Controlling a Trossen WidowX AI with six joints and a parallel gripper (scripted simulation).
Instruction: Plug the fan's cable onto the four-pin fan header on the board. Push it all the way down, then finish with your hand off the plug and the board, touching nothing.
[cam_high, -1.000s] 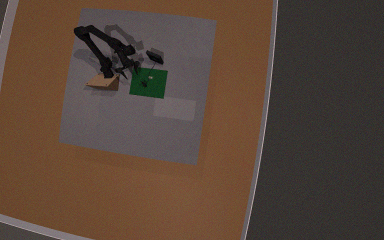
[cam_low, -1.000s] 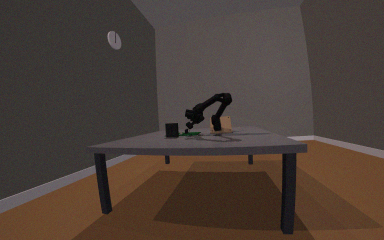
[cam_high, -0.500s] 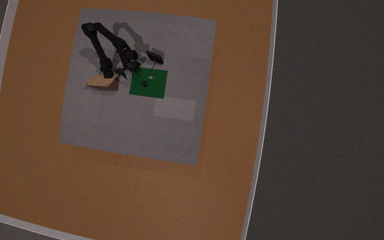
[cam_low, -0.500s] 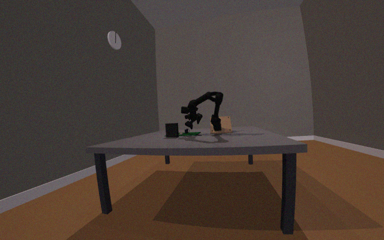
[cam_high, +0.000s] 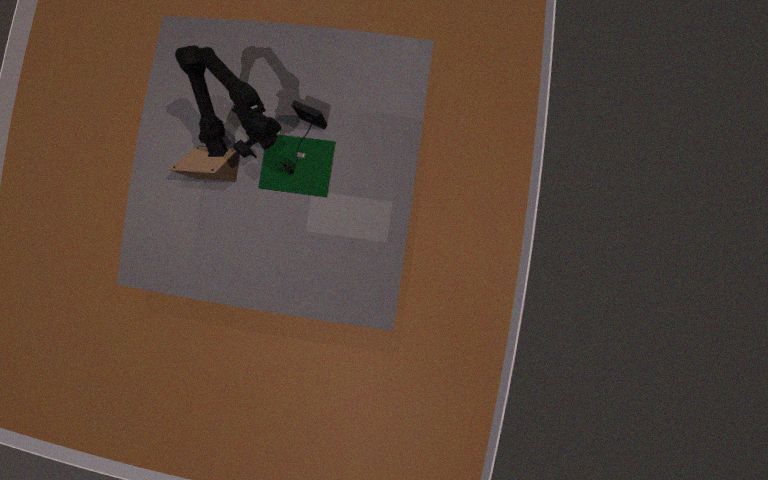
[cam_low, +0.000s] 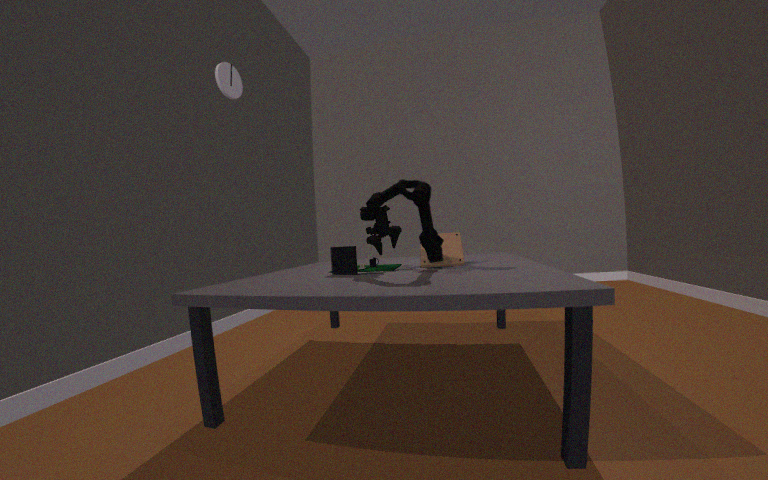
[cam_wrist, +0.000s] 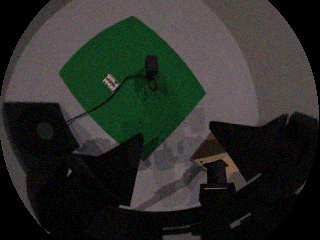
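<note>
Right now my gripper tip is 8 cm short of the fan plug, 7 cm to the left of it and 6 cm above it. Round my gripper tip: fan header: 13 cm ahead, 8 cm below; then black fan: 18 cm ahead, 14 cm to the left, 2 cm below; then green board: 11 cm ahead, 4 cm to the right, 9 cm below.
</note>
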